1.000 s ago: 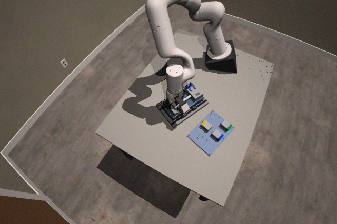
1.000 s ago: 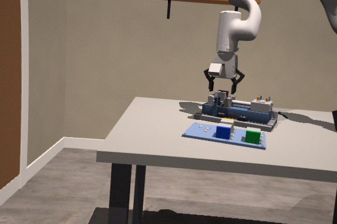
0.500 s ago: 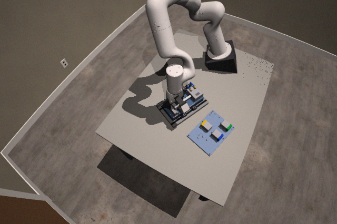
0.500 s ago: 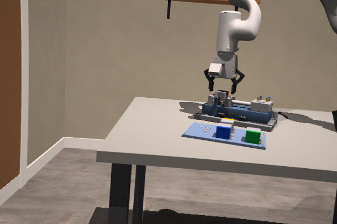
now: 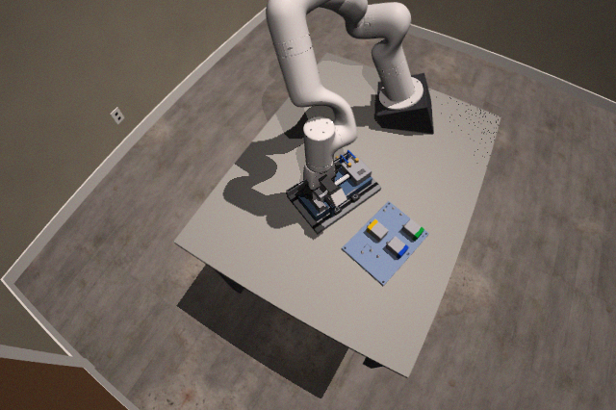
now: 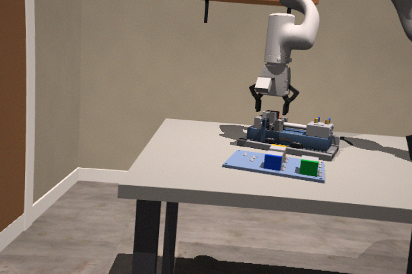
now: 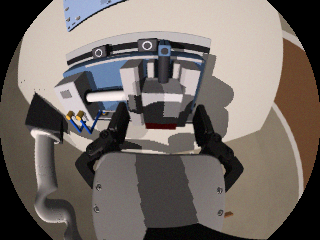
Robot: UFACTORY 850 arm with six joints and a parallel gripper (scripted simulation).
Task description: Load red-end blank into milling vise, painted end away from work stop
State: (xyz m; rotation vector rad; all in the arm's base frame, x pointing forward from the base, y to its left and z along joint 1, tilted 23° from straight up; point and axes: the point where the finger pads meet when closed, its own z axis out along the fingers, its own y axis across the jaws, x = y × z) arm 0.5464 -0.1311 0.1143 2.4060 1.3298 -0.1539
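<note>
My hand is 2 cm above the red-ended blank. Also, from my hand: hose block 14 cm behind, 9 cm to the left, 4 cm below; milling vise 6 cm behind, 4 cm to the left, 8 cm below; fixed jaw 3 cm ahead, 2 cm to the right, 4 cm below.
</note>
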